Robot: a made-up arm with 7 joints. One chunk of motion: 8 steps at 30 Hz.
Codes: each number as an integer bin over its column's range. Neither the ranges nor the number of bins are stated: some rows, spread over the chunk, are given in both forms.
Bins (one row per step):
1: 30 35 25 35 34 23 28
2: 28 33 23 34 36 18 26
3: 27 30 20 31 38 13 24
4: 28 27 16 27 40 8 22
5: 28 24 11 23 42 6 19
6: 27 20 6 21 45 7 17
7: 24 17 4 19 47 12 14
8: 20 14 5 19 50 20 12
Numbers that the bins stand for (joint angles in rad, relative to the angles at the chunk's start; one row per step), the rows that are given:
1: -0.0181 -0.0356 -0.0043 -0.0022 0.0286 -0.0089 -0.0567
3: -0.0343 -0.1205 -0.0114 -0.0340 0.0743 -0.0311 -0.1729
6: -0.0343 -0.2903 -0.0314 -0.1133 0.1543 -0.0444 -0.3762
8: -0.0721 -0.3922 -0.0329 -0.1292 0.2114 -0.0156 -0.5214
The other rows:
2: -0.0289 -0.0695 -0.0071 -0.0102 0.0514 -0.0200 -0.1148
4: -0.0289 -0.1714 -0.0171 -0.0657 0.0971 -0.0422 -0.2310
5: -0.0289 -0.2224 -0.0243 -0.0975 0.1200 -0.0467 -0.3181
7: -0.0505 -0.3413 -0.0343 -0.1292 0.1771 -0.0333 -0.4633

